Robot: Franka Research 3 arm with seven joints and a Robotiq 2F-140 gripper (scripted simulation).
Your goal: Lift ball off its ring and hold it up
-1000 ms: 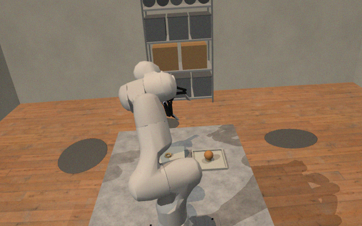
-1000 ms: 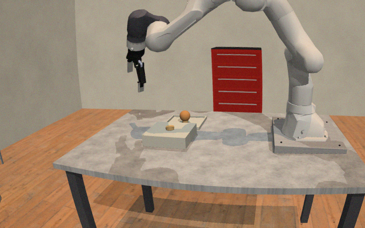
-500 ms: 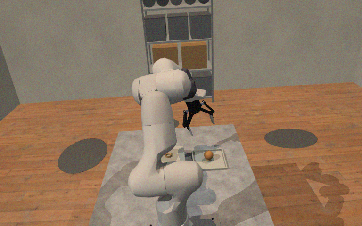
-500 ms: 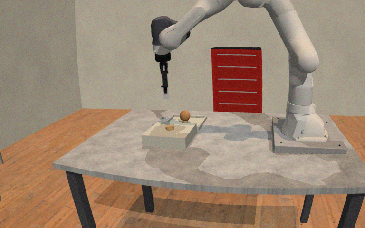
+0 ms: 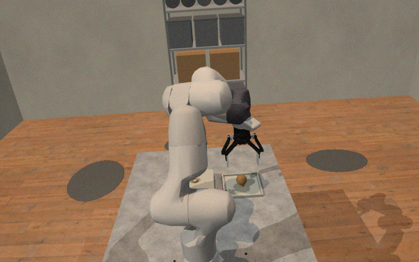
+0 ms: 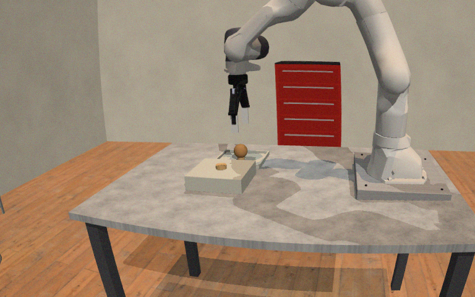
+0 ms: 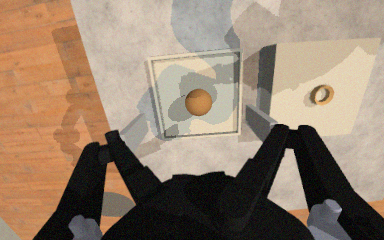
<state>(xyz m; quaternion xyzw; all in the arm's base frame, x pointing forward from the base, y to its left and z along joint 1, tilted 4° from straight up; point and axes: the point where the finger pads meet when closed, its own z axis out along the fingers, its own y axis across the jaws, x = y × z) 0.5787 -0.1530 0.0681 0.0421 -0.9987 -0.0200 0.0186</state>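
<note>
The orange ball lies 10 mm to the left of my hand and 100 mm below it. The rest, counted from my hand: higher stand (20 mm behind, 240 mm to the left, 100 mm below); then shallow tray (10 mm to the left, 130 mm below).
</note>
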